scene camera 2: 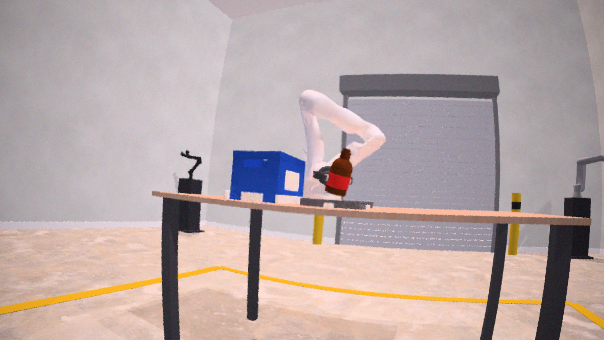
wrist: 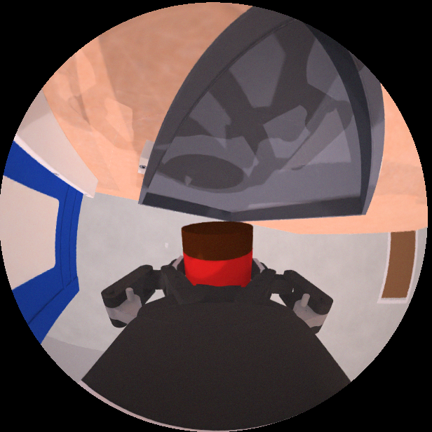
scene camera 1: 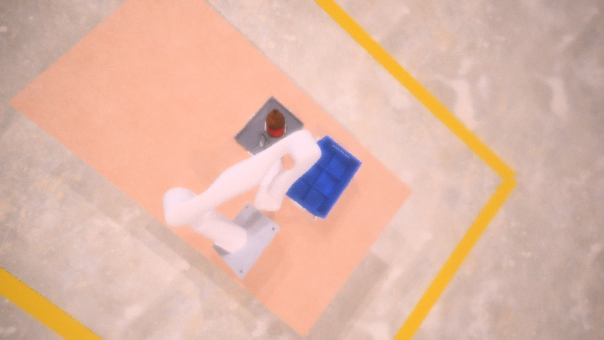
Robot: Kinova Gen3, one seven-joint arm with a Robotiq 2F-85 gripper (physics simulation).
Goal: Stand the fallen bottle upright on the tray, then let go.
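Places are measured from the arm's base along level axes (x ahead, y right, z down), in metres.
Pixels of known places: gripper, between the fingertips: [scene camera 2: 339, 180]; arm's base, origin of its link: [scene camera 1: 236, 238].
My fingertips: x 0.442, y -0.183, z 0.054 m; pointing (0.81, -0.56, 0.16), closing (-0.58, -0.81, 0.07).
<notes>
Ahead of a thing's pixels: the offset from my fingertips to its top centre.
The brown bottle with a red label @(dx +0.000, dy -0.005, dz -0.108 m) [scene camera 1: 275, 123] [scene camera 2: 340, 175] [wrist: 217, 250] is held a little above the grey tray @(dx -0.024, dy -0.002, dz +0.067 m) [scene camera 1: 254, 124] [scene camera 2: 364, 205] [wrist: 300, 205]. In scene camera 2 it is nearly upright, neck up, its top leaning slightly to the right, with a small gap between its base and the tray. My gripper [scene camera 2: 339, 180] [wrist: 217, 265] is shut on the bottle around its label. In the wrist view the bottle's base end points away from the palm, and its shadow lies on the tray floor. The neck is hidden in that view.
A blue divided crate @(dx -0.045, dy +0.287, dz -0.082 m) [scene camera 1: 327, 175] [scene camera 2: 260, 175] [wrist: 70, 240] stands close beside the tray. The arm [scene camera 1: 240, 180] [scene camera 2: 350, 122] reaches over from its base plate [scene camera 1: 255, 250]. The table edge [scene camera 2: 450, 216] lies beyond the tray.
</notes>
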